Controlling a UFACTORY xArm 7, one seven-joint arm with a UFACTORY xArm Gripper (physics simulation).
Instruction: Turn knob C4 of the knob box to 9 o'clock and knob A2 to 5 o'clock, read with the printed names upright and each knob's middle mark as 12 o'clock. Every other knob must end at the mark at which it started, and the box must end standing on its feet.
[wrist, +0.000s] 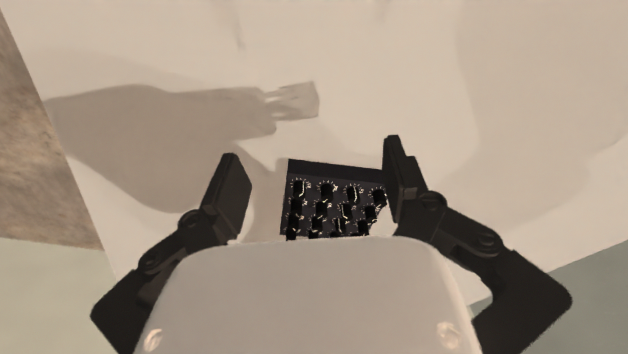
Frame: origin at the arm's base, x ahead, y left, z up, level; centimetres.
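Where they show: gripper, fingertip midpoint: (311, 162).
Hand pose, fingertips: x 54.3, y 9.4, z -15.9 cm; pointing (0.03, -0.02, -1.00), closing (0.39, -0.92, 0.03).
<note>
Things, the pixels of their top centre, and the offset from my fingertips. Level surfaces: height alone.
- black knob box at its top centre: (331, 224) dx -11.4, dy -5.0, dz -3.9 cm
- corner knob at its top centre: (299, 196) dx -7.7, dy -0.7, dz -3.9 cm
- pale table top at its surface level: dz -7.7 cm
The black knob box (330, 170) is below the middle of the wrist view, on a pale surface. Rows of black knobs with white tick marks cover its face, such as the corner knob (298, 188). The printed names are too small to read, so I cannot tell which knobs are C4 and A2, or their marks. My gripper (311, 162) is wide open and empty, apparently above the box. The right finger covers the box's upper right edge in this view, and the pale gripper body hides its lower edge. The box's feet do not show.
The box stands on a pale table top (390, 65). The arm's shadow falls on it at the left and ends near the upper middle. A brown mottled area shows beyond the table's left edge, and greenish floor (45, 295) shows at the lower left and lower right.
</note>
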